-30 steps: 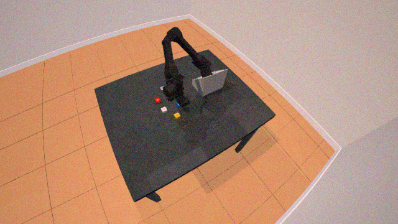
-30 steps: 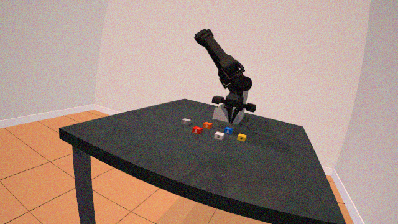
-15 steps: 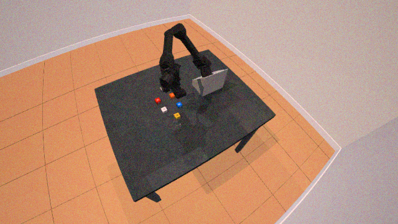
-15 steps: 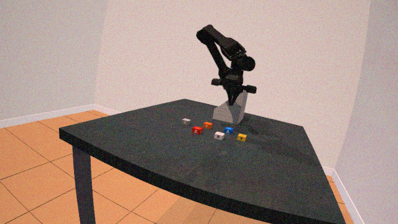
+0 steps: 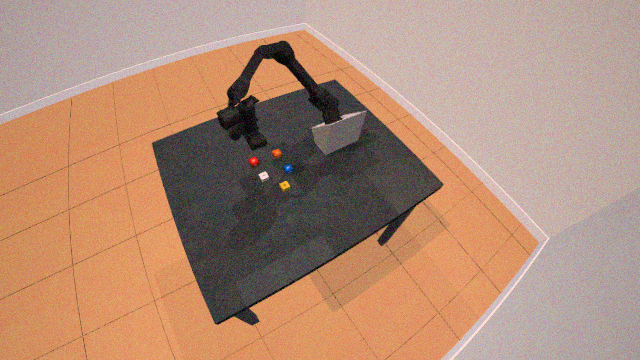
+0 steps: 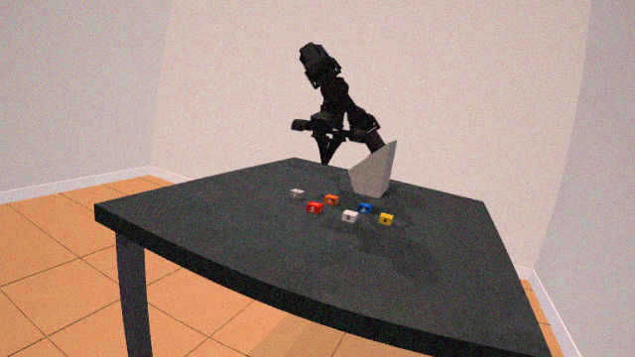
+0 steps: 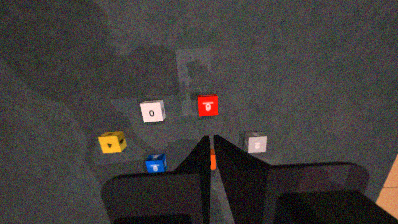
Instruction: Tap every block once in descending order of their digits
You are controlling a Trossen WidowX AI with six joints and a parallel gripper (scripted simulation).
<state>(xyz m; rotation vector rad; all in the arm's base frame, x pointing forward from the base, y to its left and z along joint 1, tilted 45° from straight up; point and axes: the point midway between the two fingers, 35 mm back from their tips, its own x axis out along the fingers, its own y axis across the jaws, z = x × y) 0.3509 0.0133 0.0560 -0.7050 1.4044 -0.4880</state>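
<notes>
Now: gripper tip 1 cm to the left of the red block and 11 cm above it. From my gripper tip the other things lie so: orange block: 11 cm behind, 1 cm to the right, 11 cm below; then grey block: 7 cm behind, 10 cm to the right, 11 cm below; then white block: 1 cm behind, 9 cm to the left, 11 cm below.
</notes>
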